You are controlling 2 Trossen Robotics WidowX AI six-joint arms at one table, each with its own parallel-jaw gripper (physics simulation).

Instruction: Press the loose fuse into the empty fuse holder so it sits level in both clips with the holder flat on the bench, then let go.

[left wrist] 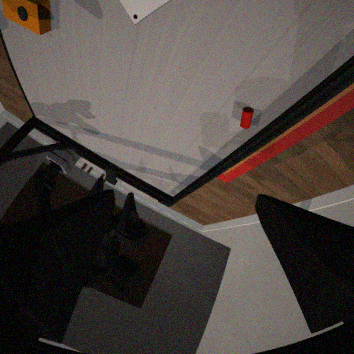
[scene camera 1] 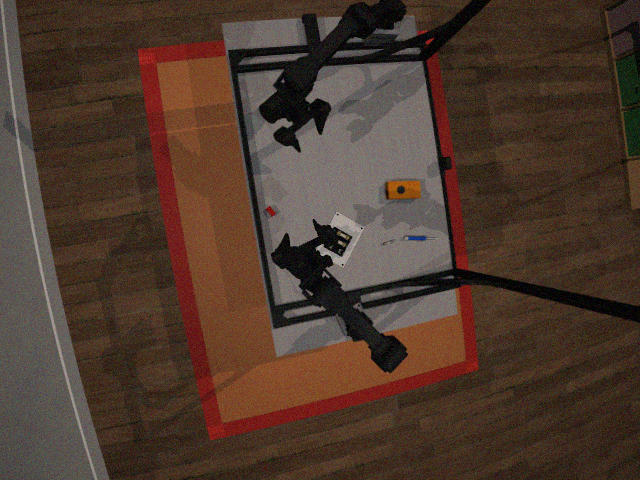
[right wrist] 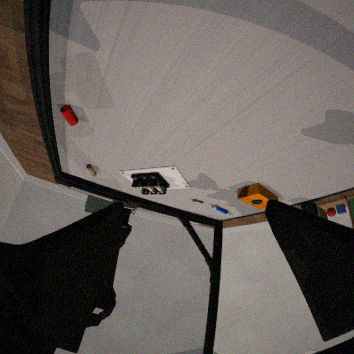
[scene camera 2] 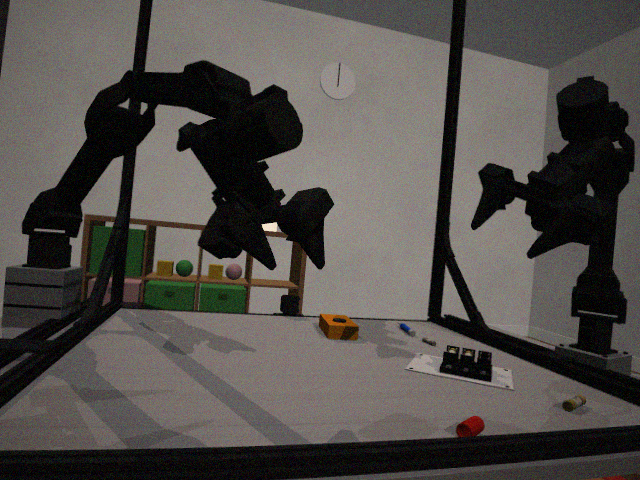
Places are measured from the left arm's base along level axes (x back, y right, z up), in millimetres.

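Where they show: left gripper, fingertip midpoint: (left wrist: 187,199) (scene camera 1: 300,226) (scene camera 2: 498,241); right gripper, fingertip midpoint: (left wrist: 114,184) (scene camera 1: 310,143) (right wrist: 196,208) (scene camera 2: 296,267); left arm's base, link origin: (scene camera 2: 593,349); right arm's base, link origin: (left wrist: 55,165) (scene camera 1: 384,20) (scene camera 2: 47,266).
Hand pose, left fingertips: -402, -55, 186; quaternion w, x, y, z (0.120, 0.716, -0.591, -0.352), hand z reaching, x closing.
Things, the pixels of their centre, and the offset from my left fingertips, as dx, dy, dz. "spot": a spot on its surface instead.
- black fuse holder block, body centre: (scene camera 2: 460,360) (right wrist: 153,184) (scene camera 1: 341,239) +118, +140, -209
- white plate, surface spot: (left wrist: 142,7) spot: +44, +157, -224
- loose fuse, body centre: (scene camera 2: 574,402) (right wrist: 91,170) +144, -46, -219
- red cylinder, body centre: (scene camera 2: 470,428) (left wrist: 246,117) (right wrist: 69,114) (scene camera 1: 270,211) -82, -46, -217
- orange block, body centre: (scene camera 2: 337,325) (left wrist: 23,8) (right wrist: 258,197) (scene camera 1: 403,190) +51, +439, -209
- small grey piece, body centre: (scene camera 2: 429,341) (right wrist: 197,201) (scene camera 1: 388,242) +209, +306, -221
- blue-handled tool, body centre: (scene camera 2: 404,327) (scene camera 1: 420,238) (right wrist: 223,210) +251, +435, -219
The black fuse holder block (scene camera 1: 334,248) (scene camera 2: 466,370) (right wrist: 142,179) lies flat on a white plate (scene camera 1: 356,231) (scene camera 2: 423,363) (left wrist: 142,7) (right wrist: 175,180). Two of its three positions show pale fuses; the one at the right in scene camera 2 looks dark and empty. The loose fuse (scene camera 2: 574,403) (right wrist: 91,169), with brass-coloured ends, lies on its side on the bench, apart from the holder; it does not show in scene camera 1. My left gripper (scene camera 1: 300,228) (scene camera 2: 500,242) (left wrist: 187,199) is open and empty, above the bench. My right gripper (scene camera 1: 310,141) (scene camera 2: 297,267) (right wrist: 196,208) is open and empty, high and away from the holder.
A red cylinder (scene camera 1: 270,211) (scene camera 2: 469,426) (left wrist: 246,118) (right wrist: 69,115) lies near the bench edge. An orange block (scene camera 1: 408,190) (scene camera 2: 338,327) (left wrist: 30,16) (right wrist: 256,196), a small grey piece (scene camera 1: 387,241) (scene camera 2: 428,341) (right wrist: 198,201) and a blue-handled tool (scene camera 1: 415,238) (scene camera 2: 406,329) (right wrist: 221,209) lie beyond the plate.
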